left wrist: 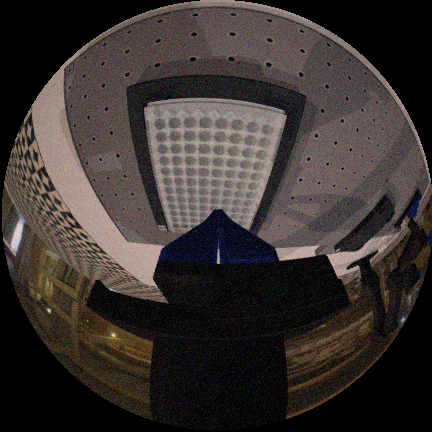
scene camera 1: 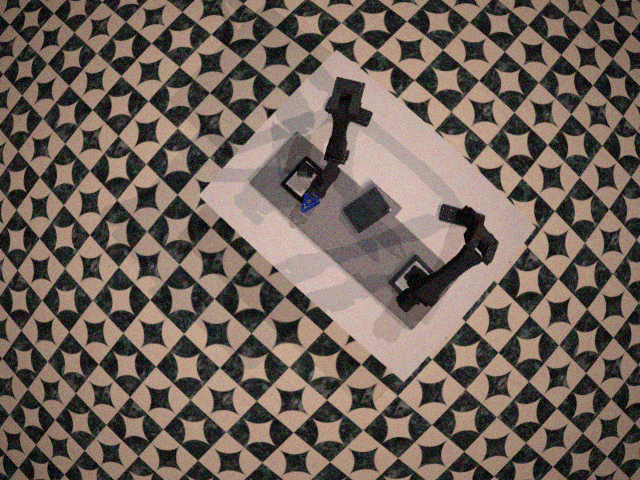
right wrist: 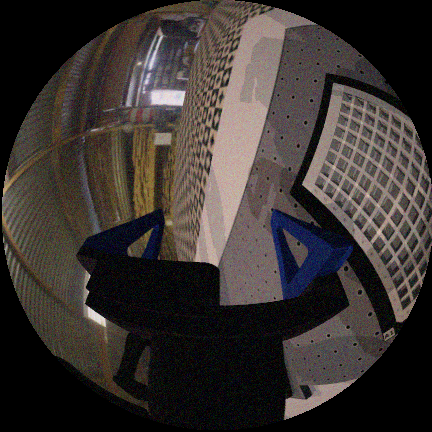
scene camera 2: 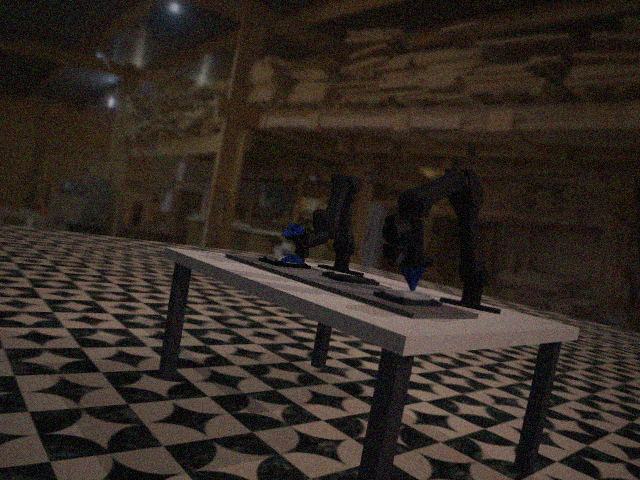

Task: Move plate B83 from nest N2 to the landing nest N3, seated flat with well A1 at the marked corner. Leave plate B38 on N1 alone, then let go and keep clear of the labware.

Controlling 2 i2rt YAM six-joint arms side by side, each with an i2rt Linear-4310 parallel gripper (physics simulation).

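A pale plate with round wells (scene camera 1: pixel 400 282) (left wrist: pixel 200 155) sits in a black-rimmed nest (left wrist: pixel 210 87) at the lower right in scene camera 1. My left gripper (scene camera 2: pixel 412 288) (left wrist: pixel 217 215) is shut and empty, its blue fingertips together low over this plate; contact is unclear. A plate with square wells (scene camera 1: pixel 299 184) (right wrist: pixel 375 150) sits in another black-rimmed nest (right wrist: pixel 312 145), whose corner carries an A1 tag (right wrist: pixel 389 333). My right gripper (scene camera 2: pixel 290 245) (right wrist: pixel 217 214) is open and empty beside it. A dark middle nest (scene camera 1: pixel 366 207) (scene camera 2: pixel 351 277) shows no plate. Plate and nest numbers are unreadable.
The nests stand on a grey perforated board (scene camera 1: pixel 325 232) (left wrist: pixel 345 85) on a pale table (scene camera 1: pixel 242 211) (scene camera 2: pixel 449 333). The left arm (scene camera 1: pixel 454 266) reaches over the lower-right nest. The right arm (scene camera 1: pixel 338 136) stands between the upper-left and middle nests.
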